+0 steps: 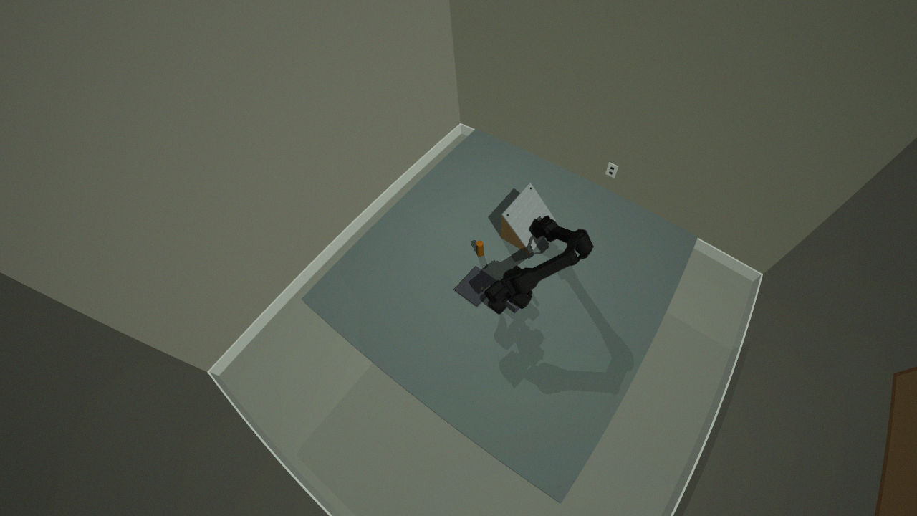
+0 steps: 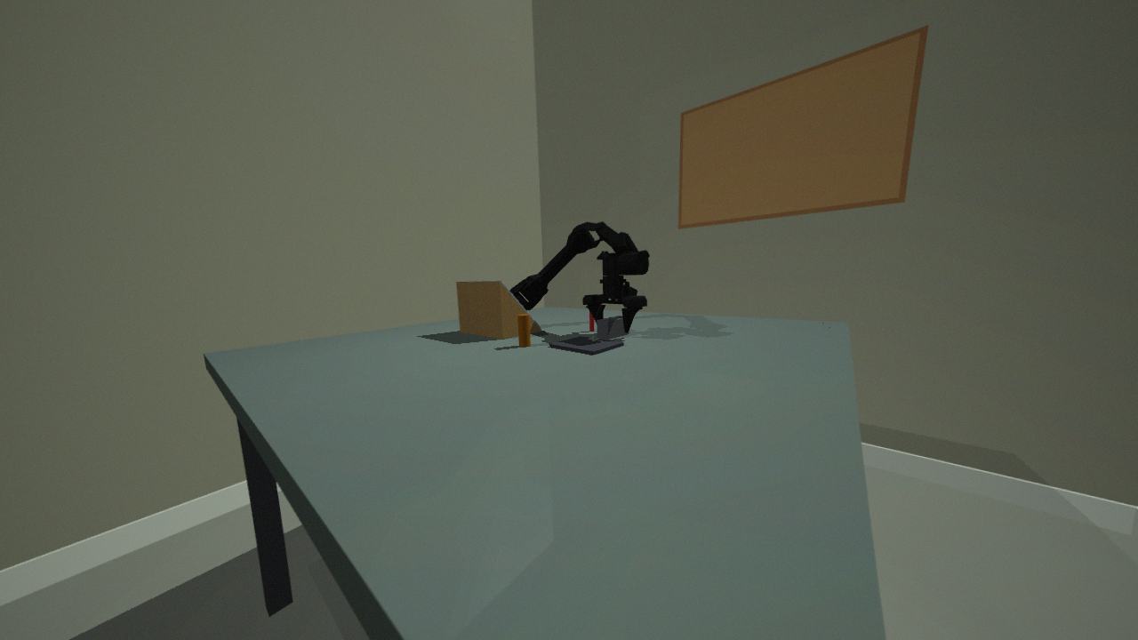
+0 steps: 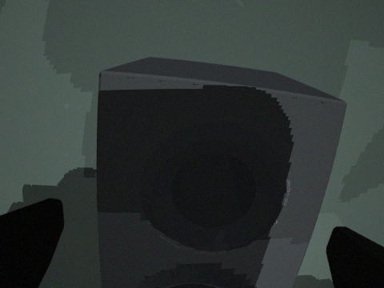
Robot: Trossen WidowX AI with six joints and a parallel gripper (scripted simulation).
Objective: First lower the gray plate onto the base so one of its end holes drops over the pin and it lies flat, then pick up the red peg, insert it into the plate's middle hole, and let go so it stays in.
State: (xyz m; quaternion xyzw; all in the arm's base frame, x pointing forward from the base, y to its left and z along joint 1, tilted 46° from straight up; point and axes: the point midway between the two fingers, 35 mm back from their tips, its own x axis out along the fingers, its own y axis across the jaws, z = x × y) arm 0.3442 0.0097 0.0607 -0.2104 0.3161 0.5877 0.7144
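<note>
Now: the dark base 13 cm to the right of my gripper tip and 1 cm below it. From my gripper tip the other things lie so: gray plate: 2 cm above; orange cylinder: 14 cm behind, 21 cm to the right, 3 cm above; red peg: 10 cm behind, 4 cm to the left, 3 cm above.
</note>
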